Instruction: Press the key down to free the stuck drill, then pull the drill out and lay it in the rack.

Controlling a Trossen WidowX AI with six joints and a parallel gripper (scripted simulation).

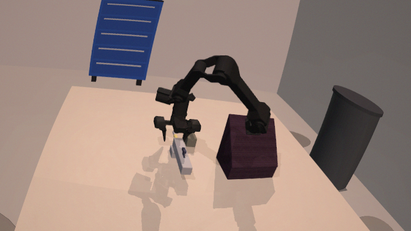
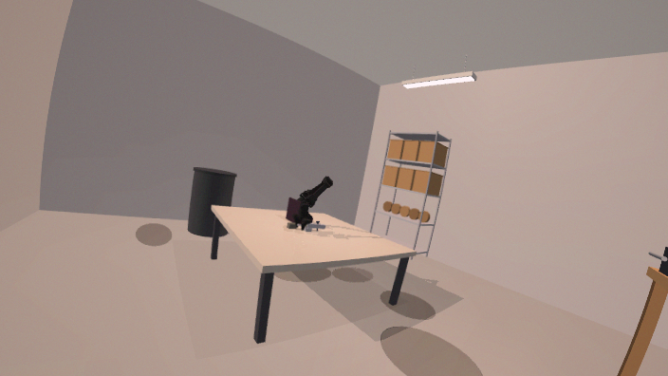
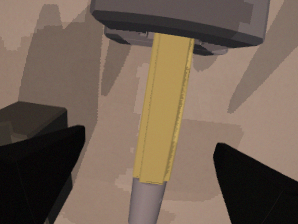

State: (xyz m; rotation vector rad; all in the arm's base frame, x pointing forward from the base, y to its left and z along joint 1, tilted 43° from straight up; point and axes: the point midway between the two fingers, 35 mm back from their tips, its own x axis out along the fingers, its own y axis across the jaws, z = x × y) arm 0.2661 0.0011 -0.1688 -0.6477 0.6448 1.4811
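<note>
Now: the yellow drill 4 cm to the left of my gripper tip and 3 cm above it. Round my gripper tip: dark key 16 cm to the left, 4 cm above; grey-blue block 14 cm to the left, 2 cm above; olive-grey rack 8 cm behind, 3 cm to the right.
</note>
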